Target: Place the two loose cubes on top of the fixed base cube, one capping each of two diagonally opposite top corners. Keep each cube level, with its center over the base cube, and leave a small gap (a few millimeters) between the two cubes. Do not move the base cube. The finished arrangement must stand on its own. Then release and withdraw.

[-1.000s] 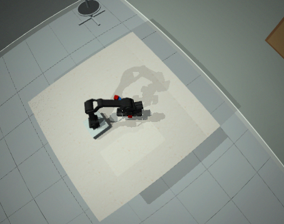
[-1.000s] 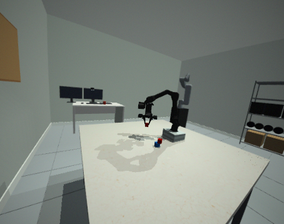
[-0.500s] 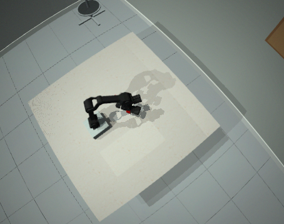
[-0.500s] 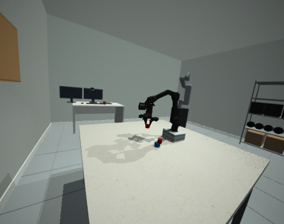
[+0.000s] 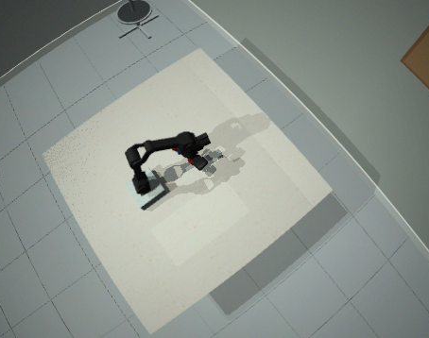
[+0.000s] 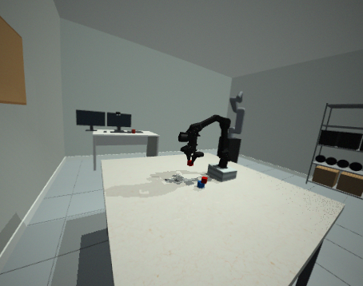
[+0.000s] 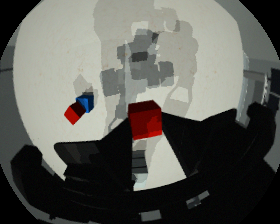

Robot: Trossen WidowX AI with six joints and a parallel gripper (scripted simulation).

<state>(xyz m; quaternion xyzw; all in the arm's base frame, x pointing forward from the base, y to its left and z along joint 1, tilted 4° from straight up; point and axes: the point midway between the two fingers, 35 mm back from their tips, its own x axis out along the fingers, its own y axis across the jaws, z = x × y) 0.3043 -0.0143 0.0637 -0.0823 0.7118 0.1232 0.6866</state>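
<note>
Now: the blue base cube 20 mm behind my gripper tip, 130 mm to the left of it and 100 mm below it. Round my gripper tip: red cube right at my gripper tip.
</note>
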